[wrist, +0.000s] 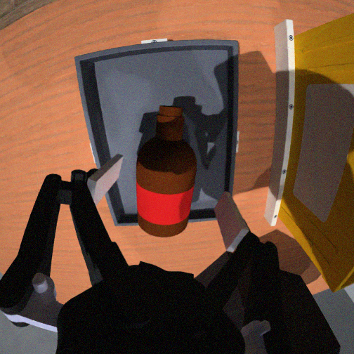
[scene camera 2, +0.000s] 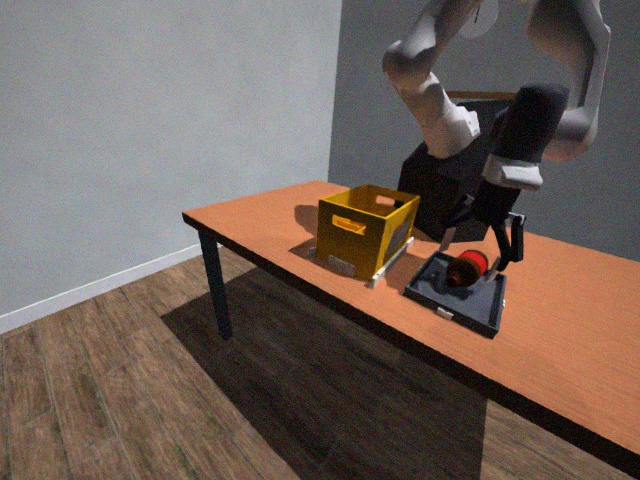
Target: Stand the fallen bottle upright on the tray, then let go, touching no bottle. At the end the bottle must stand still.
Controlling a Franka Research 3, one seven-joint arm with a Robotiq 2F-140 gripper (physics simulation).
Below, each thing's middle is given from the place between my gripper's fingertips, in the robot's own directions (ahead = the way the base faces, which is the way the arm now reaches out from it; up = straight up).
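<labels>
The brown bottle (scene camera 2: 468, 267) is 10 mm ahead of my hand, 10 mm to the left of it and 10 mm below it. As for the white rail (wrist: 284, 48), I see it 170 mm to the right of my hand, 40 mm below it and 10 mm behind it.
</labels>
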